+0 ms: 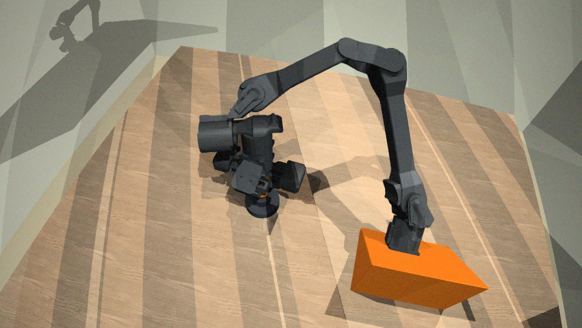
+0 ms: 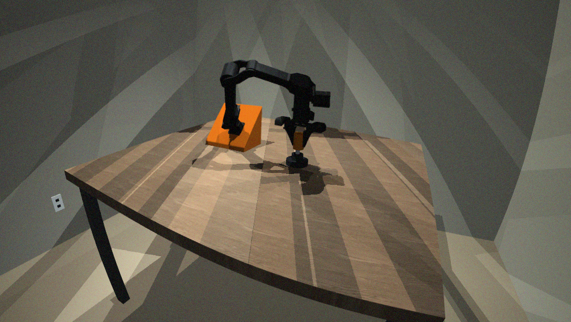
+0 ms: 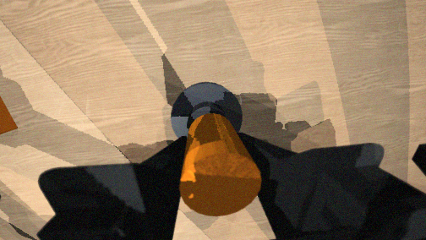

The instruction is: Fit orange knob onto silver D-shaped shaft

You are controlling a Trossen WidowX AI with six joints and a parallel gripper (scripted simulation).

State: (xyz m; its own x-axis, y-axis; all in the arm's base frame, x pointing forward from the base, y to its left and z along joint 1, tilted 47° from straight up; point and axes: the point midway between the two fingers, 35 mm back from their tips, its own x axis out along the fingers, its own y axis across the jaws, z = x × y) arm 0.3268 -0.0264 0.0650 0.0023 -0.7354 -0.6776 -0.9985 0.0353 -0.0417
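The orange knob lies 30 mm above my gripper tip. From my gripper tip the other things lie so: round pedestal (40 mm below).
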